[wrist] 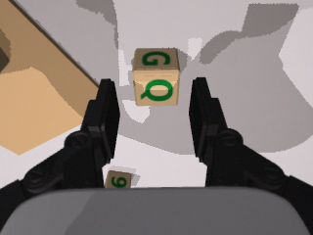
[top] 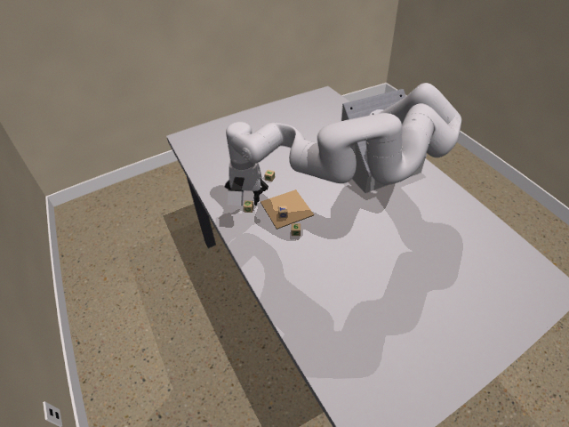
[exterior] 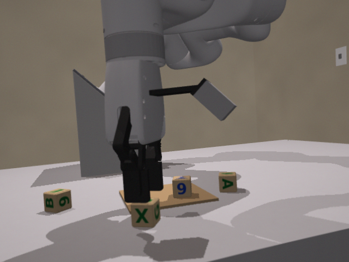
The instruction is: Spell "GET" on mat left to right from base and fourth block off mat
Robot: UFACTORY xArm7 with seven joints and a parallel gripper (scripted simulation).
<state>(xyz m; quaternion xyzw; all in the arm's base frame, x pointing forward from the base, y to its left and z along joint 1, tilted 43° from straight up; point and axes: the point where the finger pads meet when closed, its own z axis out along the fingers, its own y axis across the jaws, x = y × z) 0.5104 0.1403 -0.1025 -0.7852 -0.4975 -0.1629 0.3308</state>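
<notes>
My gripper is now 40 mm above the wooden block. From my hand the other things lie so: tan mat (120 mm behind, 50 mm to the left, 50 mm below).
</notes>
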